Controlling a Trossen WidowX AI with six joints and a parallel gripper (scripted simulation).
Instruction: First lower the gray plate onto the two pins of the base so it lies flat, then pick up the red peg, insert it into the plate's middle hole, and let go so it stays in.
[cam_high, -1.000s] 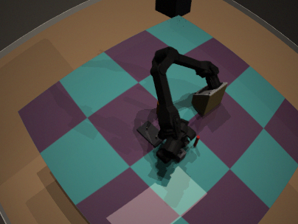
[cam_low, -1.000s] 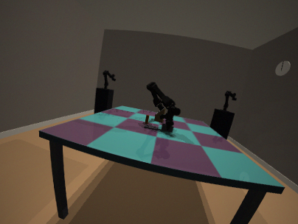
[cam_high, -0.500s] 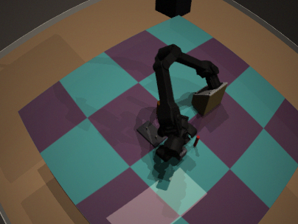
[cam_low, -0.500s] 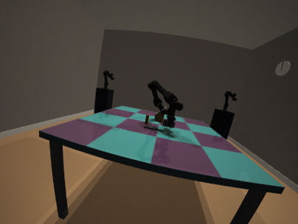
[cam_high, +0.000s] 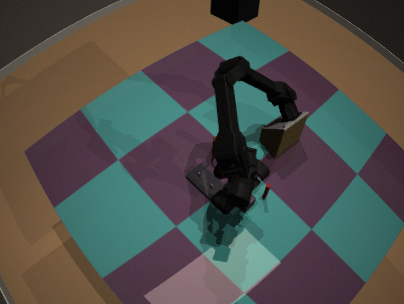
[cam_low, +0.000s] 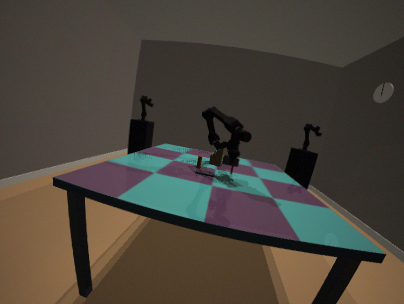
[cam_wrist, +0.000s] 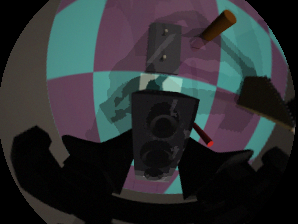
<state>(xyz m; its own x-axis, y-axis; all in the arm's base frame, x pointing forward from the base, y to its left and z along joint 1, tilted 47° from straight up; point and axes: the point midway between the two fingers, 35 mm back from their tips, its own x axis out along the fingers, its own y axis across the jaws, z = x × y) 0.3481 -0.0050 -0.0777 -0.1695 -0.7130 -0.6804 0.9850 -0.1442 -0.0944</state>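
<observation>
My gripper tip is 14 cm to the left of the base, 9 cm above it and 1 cm past it. The rest, counted from my gripper tip: gray plate (3 cm above); red peg (11 cm behind, 5 cm below, 4 cm to the left); orange peg-like object (20 cm to the right, 12 cm behind, 5 cm below).
</observation>
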